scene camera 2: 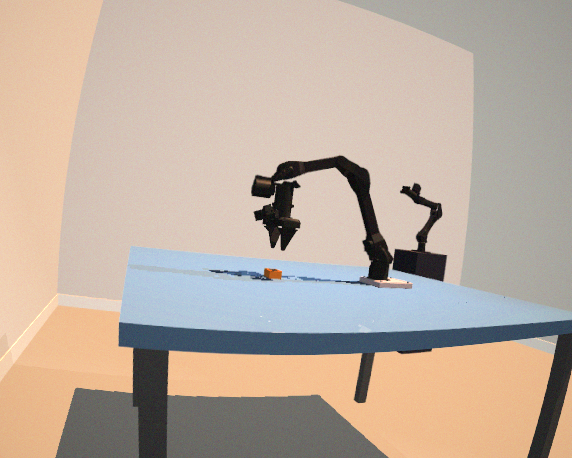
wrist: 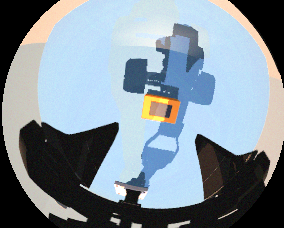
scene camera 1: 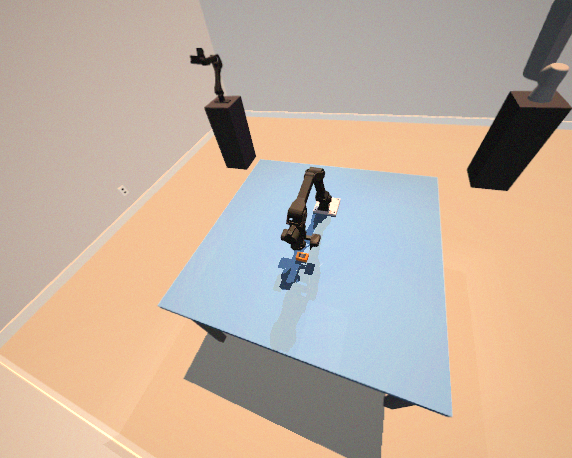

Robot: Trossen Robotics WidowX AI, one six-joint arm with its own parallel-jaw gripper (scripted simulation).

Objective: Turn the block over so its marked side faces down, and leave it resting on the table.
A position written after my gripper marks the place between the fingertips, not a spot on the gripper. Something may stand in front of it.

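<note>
My gripper point(scene camera 2: 277, 249) holds nothing, and it is open. The wrist view gives me that same gripper point(wrist: 159, 133) as well. I can see an orange block point(wrist: 156, 108) too.
</note>
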